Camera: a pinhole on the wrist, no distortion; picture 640 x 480 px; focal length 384.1 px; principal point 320.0 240.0 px. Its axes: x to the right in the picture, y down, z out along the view. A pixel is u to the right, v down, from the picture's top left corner.
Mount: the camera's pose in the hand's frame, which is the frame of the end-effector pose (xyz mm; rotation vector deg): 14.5 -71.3 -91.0 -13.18 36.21 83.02
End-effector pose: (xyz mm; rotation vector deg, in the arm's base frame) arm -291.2 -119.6 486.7 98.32 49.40 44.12
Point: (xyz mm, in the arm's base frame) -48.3 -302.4 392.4
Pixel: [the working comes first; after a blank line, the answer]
In the camera's frame: -159.6 144.1 355.6

147.6 395.7
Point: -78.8 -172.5 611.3
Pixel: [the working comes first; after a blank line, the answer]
In the camera's frame: 67.8 25.8 352.2

393.9 268.1
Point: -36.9 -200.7 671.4
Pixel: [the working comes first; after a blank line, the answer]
In the camera's frame: 111.4 38.3 416.3

422.8 275.4
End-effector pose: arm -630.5 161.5 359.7 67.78 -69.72 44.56
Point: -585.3 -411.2 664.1
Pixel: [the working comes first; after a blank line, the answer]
In the camera's frame: -356.9 -223.4 570.7

79.7 89.6
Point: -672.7 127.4 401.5
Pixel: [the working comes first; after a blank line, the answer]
In the camera's frame: 25.1 24.8 171.7

376.1 295.4
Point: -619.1 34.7 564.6
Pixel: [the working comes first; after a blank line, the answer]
In the camera's frame: -36.3 -141.2 254.0

265.1 26.5
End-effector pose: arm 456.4 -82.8 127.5 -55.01 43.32 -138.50
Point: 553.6 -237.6 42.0
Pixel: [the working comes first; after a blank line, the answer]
In the camera's frame: 136.5 103.3 254.8

525.8 395.7
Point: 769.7 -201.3 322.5
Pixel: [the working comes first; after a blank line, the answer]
In the camera's frame: -168.2 179.7 422.2

167.0 403.5
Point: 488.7 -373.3 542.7
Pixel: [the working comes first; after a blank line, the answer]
In the camera's frame: -214.1 -208.9 484.8

150.3 74.5
